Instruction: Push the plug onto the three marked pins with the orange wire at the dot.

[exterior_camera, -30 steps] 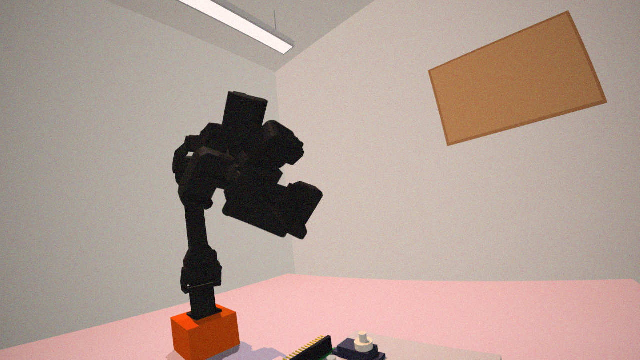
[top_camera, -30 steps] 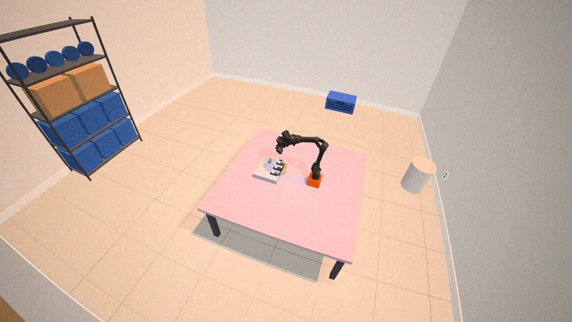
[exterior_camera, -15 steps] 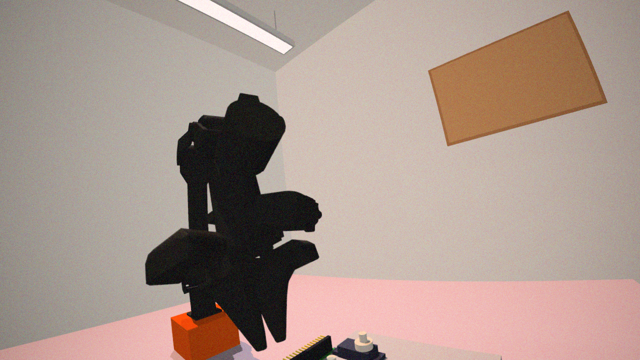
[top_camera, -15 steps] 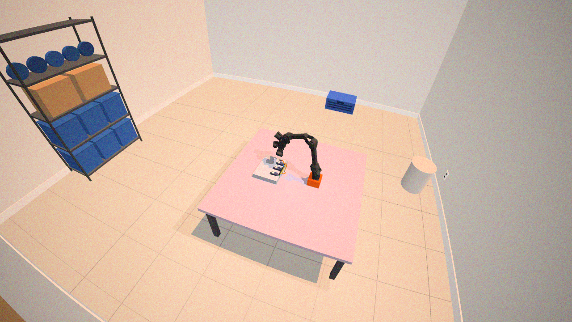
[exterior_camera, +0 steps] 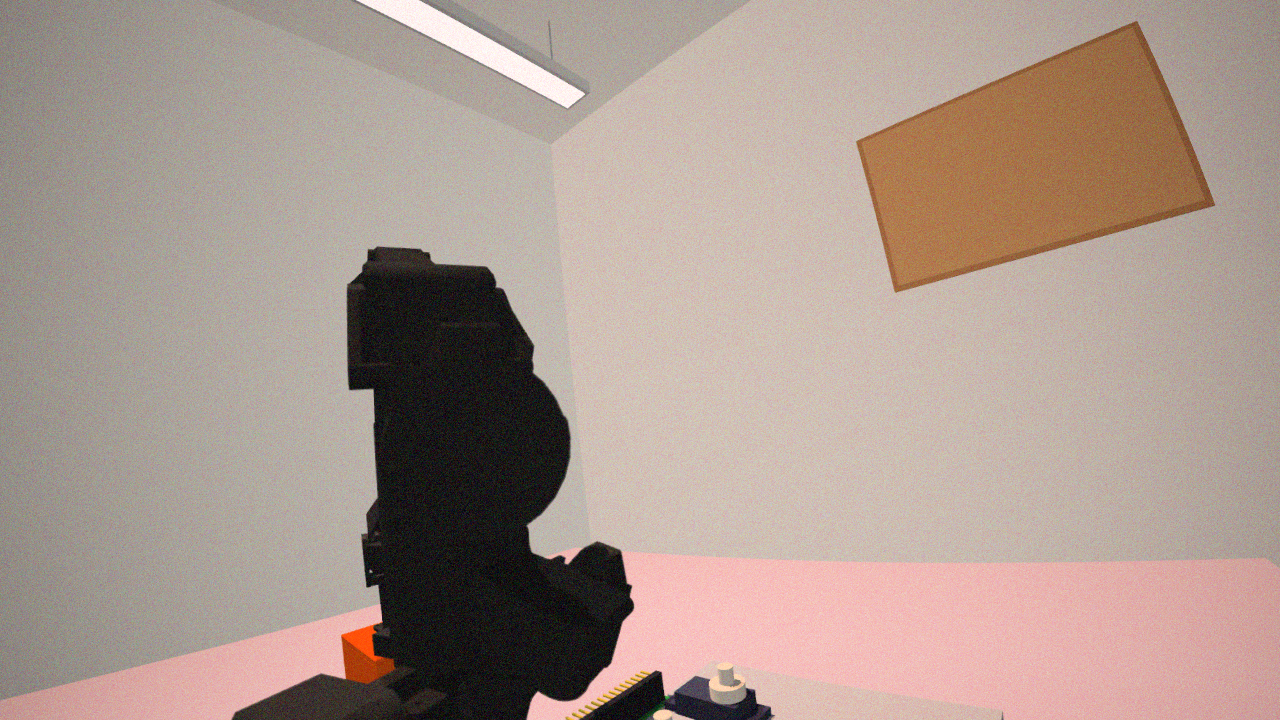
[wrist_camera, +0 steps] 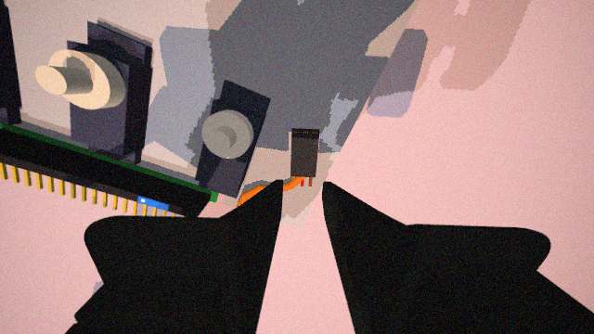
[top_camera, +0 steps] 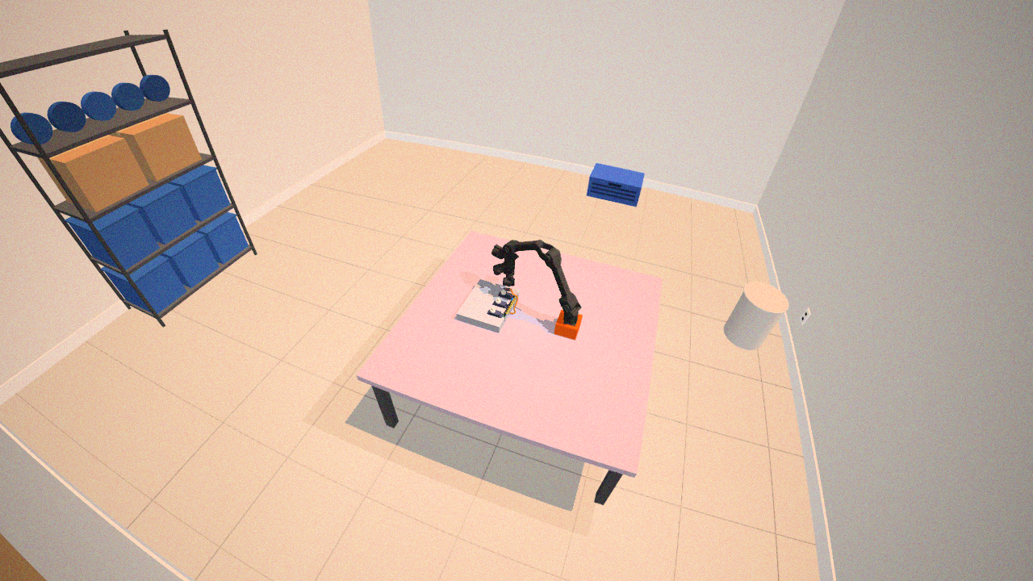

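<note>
The blue band lies 50 mm behind my gripper tip, 90 mm to the left of it and 10 mm below it. Also, from my gripper tip: servo: 130 mm to the left, 40 mm below; holder: 100 mm ahead, 130 mm to the left, 60 mm below; black pin strip: 50 mm behind, 130 mm to the left, 20 mm below.
</note>
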